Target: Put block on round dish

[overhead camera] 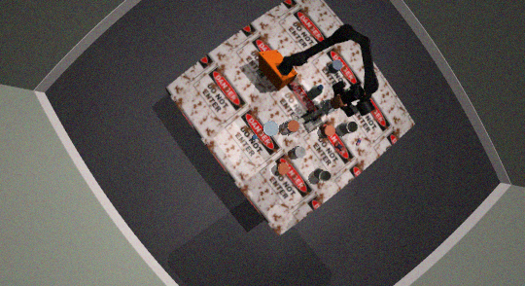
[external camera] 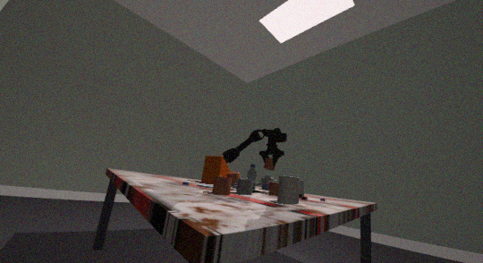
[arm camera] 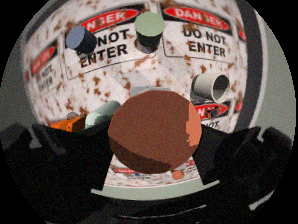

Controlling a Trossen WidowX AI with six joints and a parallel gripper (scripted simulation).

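My gripper tip is 70 mm past the pale blue round dish, 400 mm to the left of it and 160 mm above it. Also, from my gripper tip: green cup: 170 mm to the left, 130 mm below; then bottle: 120 mm behind, 40 mm to the right, 50 mm below; then balance: 140 mm to the right, 130 mm below.
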